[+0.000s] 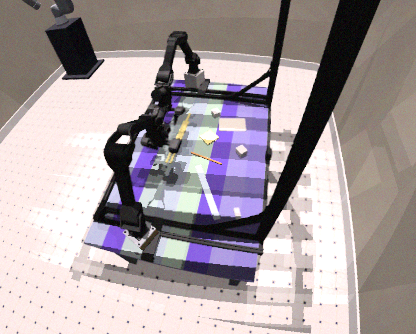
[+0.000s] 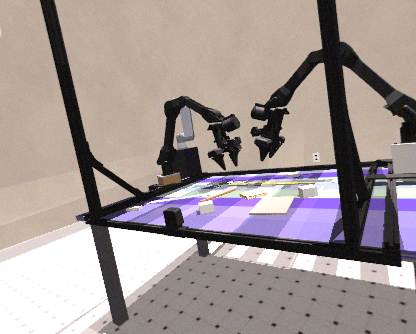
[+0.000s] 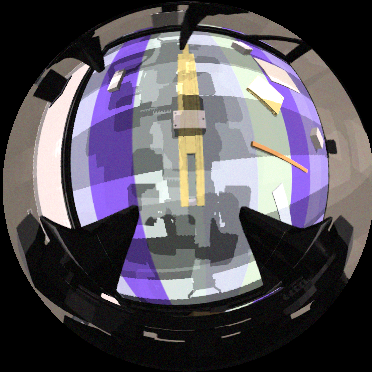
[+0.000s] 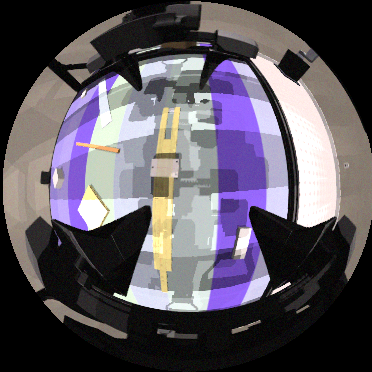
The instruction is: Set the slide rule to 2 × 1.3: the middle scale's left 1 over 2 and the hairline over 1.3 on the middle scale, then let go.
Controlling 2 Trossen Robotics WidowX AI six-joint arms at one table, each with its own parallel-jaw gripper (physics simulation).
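The yellow slide rule [image 1: 183, 129] [image 2: 280, 183] [image 3: 183, 175] [image 4: 162, 220] lies flat. Its middle scale [image 4: 164, 283] sticks out past one end, leaving an open slot between the rails at the other. The pale cursor [image 3: 189, 120] [image 4: 165, 167] straddles the rule near the slot's inner end. The numbers and hairline are too small and shaded to read. My left gripper [image 1: 161, 145] [image 2: 229, 167] [image 3: 189, 212] [image 4: 168, 86] is open and empty above the slotted end. My right gripper [image 2: 267, 158] [image 3: 137, 56] [image 4: 201, 211] is open and empty, above and beside the rule's other half.
An orange stick [image 1: 206, 158] [image 3: 279, 157] [image 4: 97, 147], a yellow-edged square block [image 1: 209, 137] [image 4: 93, 209], a pale flat board [image 1: 232, 124] [image 2: 272, 205], a white strip [image 1: 207, 191] and small white blocks [image 1: 241, 150] [image 4: 242, 243] lie around the rule. Black frame posts [image 2: 70, 100] stand at the table edges.
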